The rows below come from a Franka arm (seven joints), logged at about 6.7 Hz.
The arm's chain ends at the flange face. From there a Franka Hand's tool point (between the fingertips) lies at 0.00 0.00 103.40 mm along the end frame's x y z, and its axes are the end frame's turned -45 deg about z.
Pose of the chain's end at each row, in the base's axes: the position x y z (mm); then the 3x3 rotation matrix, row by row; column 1 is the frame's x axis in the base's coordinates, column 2 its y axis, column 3 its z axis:
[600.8 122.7 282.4], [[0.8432 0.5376 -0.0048], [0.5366 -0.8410 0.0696], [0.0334 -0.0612 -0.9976]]
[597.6 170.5 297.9], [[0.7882 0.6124 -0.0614], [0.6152 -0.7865 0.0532], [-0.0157 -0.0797 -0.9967]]
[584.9 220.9 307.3], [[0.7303 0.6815 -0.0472], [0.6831 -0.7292 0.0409], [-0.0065 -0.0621 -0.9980]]
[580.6 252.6 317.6], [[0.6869 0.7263 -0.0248], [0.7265 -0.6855 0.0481], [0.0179 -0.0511 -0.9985]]
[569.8 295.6 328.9], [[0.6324 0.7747 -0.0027], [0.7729 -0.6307 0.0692], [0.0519 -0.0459 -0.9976]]
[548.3 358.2 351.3], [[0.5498 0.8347 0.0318], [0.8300 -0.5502 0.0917], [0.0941 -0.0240 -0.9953]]
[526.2 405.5 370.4], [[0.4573 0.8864 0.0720], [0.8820 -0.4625 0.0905], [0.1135 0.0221 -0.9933]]
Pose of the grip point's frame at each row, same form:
[600.3 129.9 179.2], [[0.2161 0.9764 -0.0048], [0.9741 -0.2152 0.0696], [0.0669 -0.0197 -0.9976]]
[591.3 176.0 194.8], [[0.1243 0.9904 -0.0614], [0.9912 -0.1211 0.0532], [0.0453 -0.0675 -0.9967]]
[580.0 225.1 204.1], [[0.0345 0.9983 -0.0472], [0.9986 -0.0326 0.0409], [0.0393 -0.0485 -0.9980]]
[578.0 257.6 214.4], [[-0.0279 0.9993 -0.0248], [0.9984 0.0290 0.0481], [0.0488 -0.0235 -0.9985]]
[569.5 302.8 225.7], [[-0.1006 0.9950 -0.0027], [0.9925 0.1006 0.0692], [0.0692 0.0042 -0.9976]]
[551.6 367.7 248.4], [[-0.2015 0.9790 0.0318], [0.9759 0.1978 0.0917], [0.0835 0.0496 -0.9953]]
[533.6 414.9 267.7], [[-0.3034 0.9501 0.0720], [0.9507 0.2966 0.0905], [0.0646 0.0959 -0.9933]]

